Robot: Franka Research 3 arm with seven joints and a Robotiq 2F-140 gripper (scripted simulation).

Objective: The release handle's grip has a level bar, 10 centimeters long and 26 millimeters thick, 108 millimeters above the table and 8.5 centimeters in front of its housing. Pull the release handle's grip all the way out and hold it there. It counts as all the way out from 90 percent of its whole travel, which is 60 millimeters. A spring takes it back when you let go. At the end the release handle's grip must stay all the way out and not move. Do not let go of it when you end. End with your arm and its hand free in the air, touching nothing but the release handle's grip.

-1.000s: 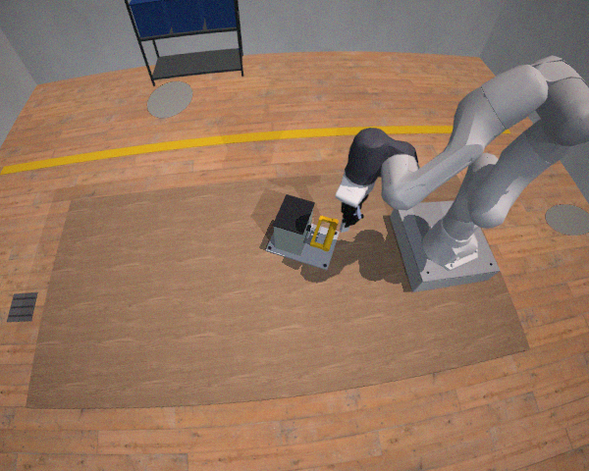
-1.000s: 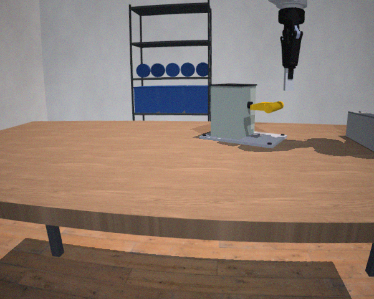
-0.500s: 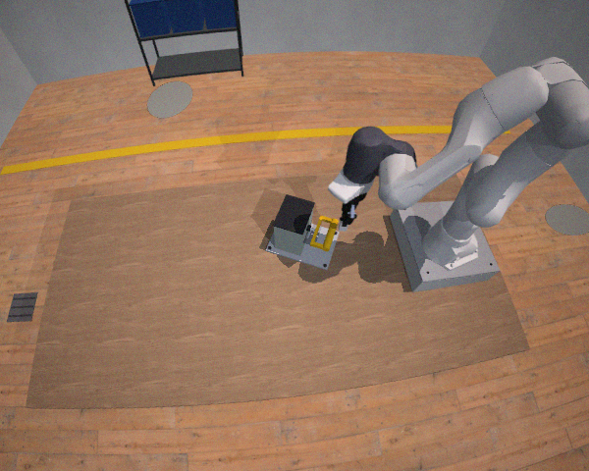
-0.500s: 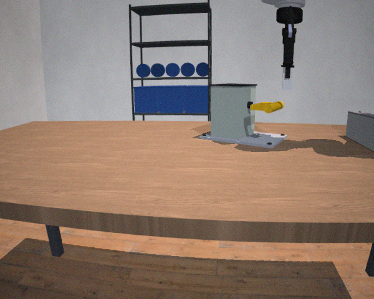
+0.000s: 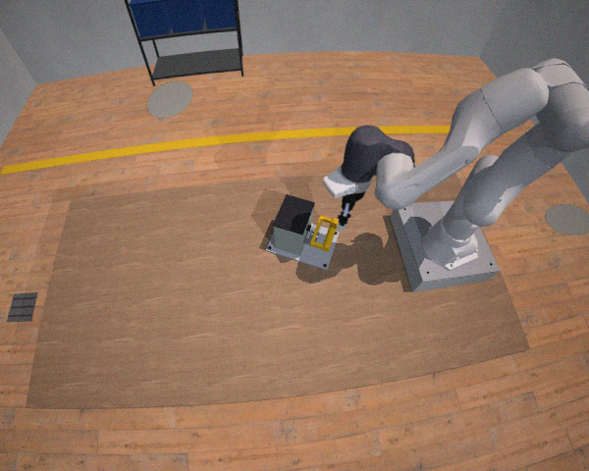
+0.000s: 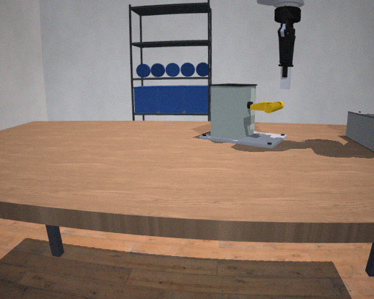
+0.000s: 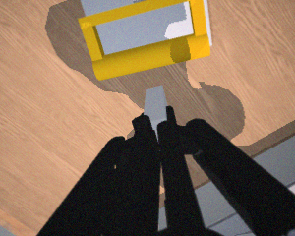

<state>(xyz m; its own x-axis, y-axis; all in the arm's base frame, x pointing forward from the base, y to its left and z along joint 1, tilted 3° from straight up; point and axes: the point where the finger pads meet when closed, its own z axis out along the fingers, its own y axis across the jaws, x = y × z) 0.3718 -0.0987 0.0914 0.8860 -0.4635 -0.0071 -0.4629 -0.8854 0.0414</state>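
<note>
Right now my hand is 11 cm short of the grey baseplate, 6 cm to the left of it and 19 cm above it.
</note>
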